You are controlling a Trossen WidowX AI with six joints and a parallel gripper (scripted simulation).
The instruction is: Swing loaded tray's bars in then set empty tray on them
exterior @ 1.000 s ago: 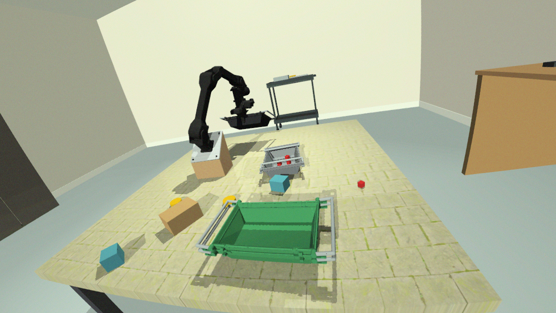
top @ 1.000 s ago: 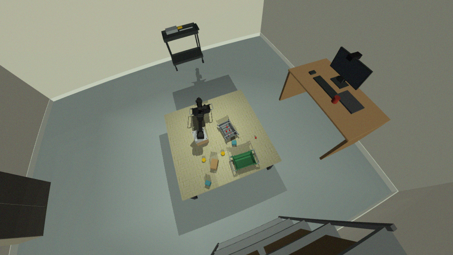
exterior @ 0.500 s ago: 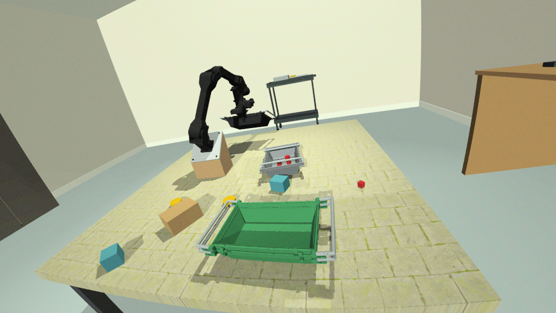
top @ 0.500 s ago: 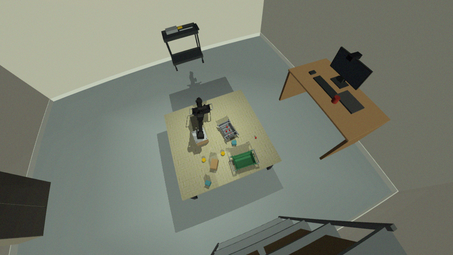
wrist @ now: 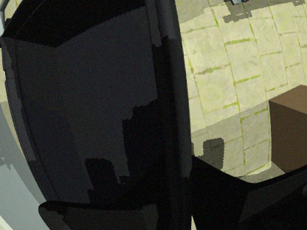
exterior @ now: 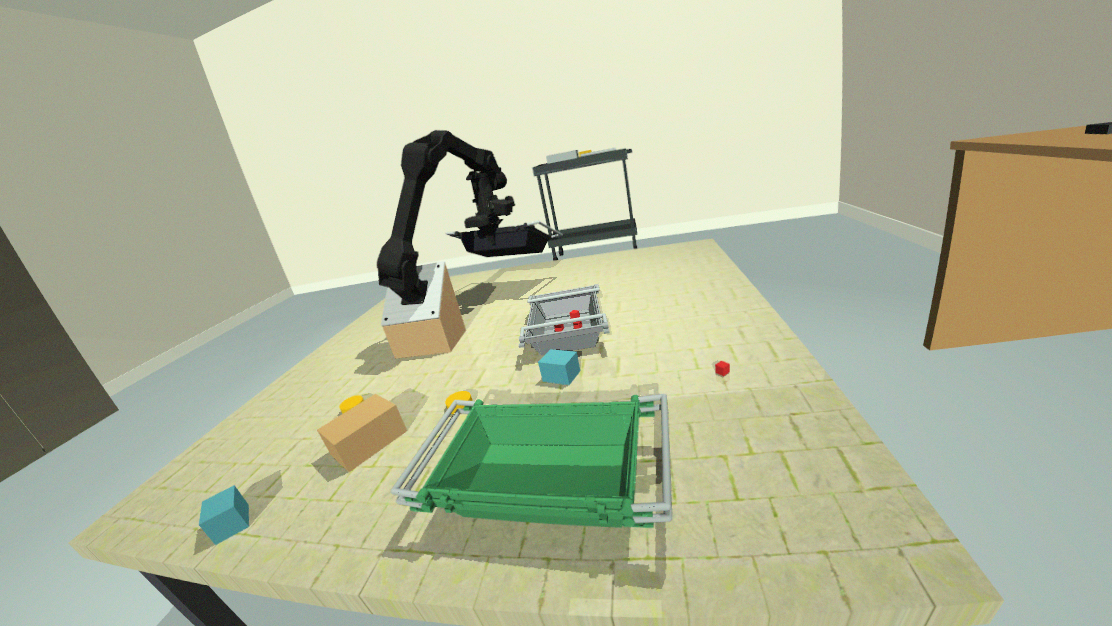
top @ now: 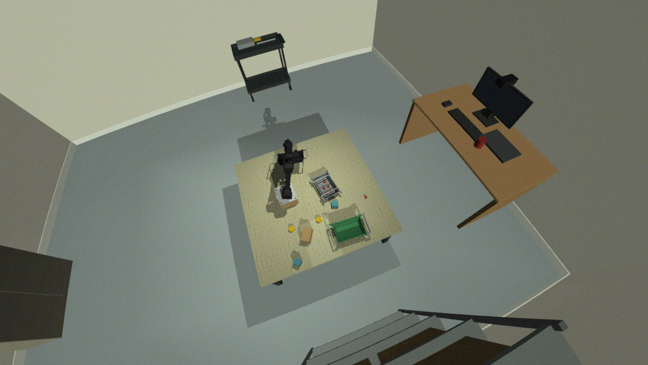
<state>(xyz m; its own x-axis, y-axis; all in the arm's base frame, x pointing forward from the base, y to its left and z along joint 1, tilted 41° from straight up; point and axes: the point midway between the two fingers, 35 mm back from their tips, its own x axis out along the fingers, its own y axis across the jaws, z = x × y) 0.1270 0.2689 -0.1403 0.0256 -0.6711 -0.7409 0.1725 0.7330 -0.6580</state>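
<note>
Now: gripper tip 8 cm to the right of the black tray and 1 cm short of it. From my gripper tip the other things lie so: tan box (68 cm to the right, 15 cm below, 7 cm behind).
</note>
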